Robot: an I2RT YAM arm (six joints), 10 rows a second.
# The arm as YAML. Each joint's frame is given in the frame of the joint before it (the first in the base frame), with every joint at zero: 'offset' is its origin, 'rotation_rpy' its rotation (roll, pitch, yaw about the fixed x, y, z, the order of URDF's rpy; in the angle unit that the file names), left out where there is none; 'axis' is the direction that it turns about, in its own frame. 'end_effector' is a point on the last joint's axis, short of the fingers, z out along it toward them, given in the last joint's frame.
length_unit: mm
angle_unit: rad
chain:
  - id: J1
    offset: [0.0, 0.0, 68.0]
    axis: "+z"
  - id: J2
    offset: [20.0, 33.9, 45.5]
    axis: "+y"
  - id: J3
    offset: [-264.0, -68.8, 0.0]
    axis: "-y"
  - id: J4
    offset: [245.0, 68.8, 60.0]
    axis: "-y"
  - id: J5
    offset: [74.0, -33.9, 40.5]
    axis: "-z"
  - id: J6
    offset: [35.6, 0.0, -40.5]
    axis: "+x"
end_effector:
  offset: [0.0, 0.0, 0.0]
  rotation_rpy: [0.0, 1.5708, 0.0]
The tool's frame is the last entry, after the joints.
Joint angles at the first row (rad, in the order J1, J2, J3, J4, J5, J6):
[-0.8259 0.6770 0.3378 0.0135 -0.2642 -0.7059]
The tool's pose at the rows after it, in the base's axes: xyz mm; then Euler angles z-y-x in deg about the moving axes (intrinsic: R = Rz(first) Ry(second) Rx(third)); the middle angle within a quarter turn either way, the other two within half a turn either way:
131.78, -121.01, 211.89, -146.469, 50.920, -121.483
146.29, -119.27, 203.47, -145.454, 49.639, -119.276
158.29, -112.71, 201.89, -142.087, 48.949, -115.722
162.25, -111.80, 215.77, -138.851, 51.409, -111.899
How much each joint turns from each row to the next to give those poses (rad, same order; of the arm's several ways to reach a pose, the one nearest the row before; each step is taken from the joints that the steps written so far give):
[0.0371 0.0828 -0.0043 0.0677 0.0313 0.0174]
[0.0788 0.0769 -0.0227 0.1193 0.0946 0.0041]
[0.0789 0.0408 -0.0103 0.0869 0.0707 -0.0010]
[0.0160 -0.0101 0.0309 0.0133 0.0025 0.0325]

